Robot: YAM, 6 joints.
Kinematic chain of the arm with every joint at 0, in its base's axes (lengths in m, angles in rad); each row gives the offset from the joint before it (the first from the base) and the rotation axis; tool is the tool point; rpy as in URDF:
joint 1: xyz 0 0 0.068 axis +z
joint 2: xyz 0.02 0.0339 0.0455 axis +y
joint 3: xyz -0.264 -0.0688 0 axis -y
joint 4: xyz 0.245 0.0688 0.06 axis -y
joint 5: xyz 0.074 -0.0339 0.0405 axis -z
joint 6: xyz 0.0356 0 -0.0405 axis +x
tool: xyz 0 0 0 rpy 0 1.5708 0
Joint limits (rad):
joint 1: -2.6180..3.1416
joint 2: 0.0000..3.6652
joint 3: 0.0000..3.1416
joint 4: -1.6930..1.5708
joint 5: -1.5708..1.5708
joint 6: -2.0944..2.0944
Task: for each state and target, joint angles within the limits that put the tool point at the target. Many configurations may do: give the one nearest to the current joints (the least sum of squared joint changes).
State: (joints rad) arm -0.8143 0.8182 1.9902 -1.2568 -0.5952 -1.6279
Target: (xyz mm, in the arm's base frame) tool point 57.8 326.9 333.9
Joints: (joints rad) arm -1.6780 0.0000 2.1212 -1.6846 -0.6833 -1.6279
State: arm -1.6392 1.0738 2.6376 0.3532 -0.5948 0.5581
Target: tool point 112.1 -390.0 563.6
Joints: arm -1.3391 1.9302 2.2935 0.2513 -0.5808 0.5581
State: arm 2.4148 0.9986 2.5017 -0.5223 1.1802 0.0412
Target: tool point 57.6 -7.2 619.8
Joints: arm 2.4047 0.9256 2.1898 -0.7340 1.2152 0.0412
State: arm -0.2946 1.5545 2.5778 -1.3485 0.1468 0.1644
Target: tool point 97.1 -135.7 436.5
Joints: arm -0.8988 1.2667 1.7752 -1.6930 0.2411 0.1644
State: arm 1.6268 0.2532 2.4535 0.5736 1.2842 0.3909
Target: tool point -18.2 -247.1 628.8
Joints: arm 1.3627 0.7938 2.2995 0.4997 1.2051 0.3909
